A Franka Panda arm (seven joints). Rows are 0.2 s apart.
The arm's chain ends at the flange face. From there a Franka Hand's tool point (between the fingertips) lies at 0.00 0.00 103.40 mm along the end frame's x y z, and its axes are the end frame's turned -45 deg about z.
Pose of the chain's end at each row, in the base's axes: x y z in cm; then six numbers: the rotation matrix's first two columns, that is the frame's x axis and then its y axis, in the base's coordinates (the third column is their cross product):
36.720, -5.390, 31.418, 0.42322, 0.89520, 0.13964, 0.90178, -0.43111, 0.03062
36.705, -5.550, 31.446, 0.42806, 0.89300, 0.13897, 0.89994, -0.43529, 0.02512
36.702, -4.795, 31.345, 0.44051, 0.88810, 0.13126, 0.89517, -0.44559, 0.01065
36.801, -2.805, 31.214, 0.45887, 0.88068, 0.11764, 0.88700, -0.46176, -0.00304
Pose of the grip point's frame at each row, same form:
37.626, -4.222, 21.184, -0.33839, 0.93784, 0.07709, 0.93692, 0.32816, 0.12039
37.562, -4.368, 21.210, -0.33367, 0.93924, 0.08050, 0.93904, 0.32365, 0.11603
37.405, -3.629, 21.095, -0.32149, 0.94306, 0.08528, 0.94447, 0.31290, 0.10035
37.335, -1.712, 20.946, -0.30273, 0.94925, 0.08533, 0.95167, 0.29622, 0.08103

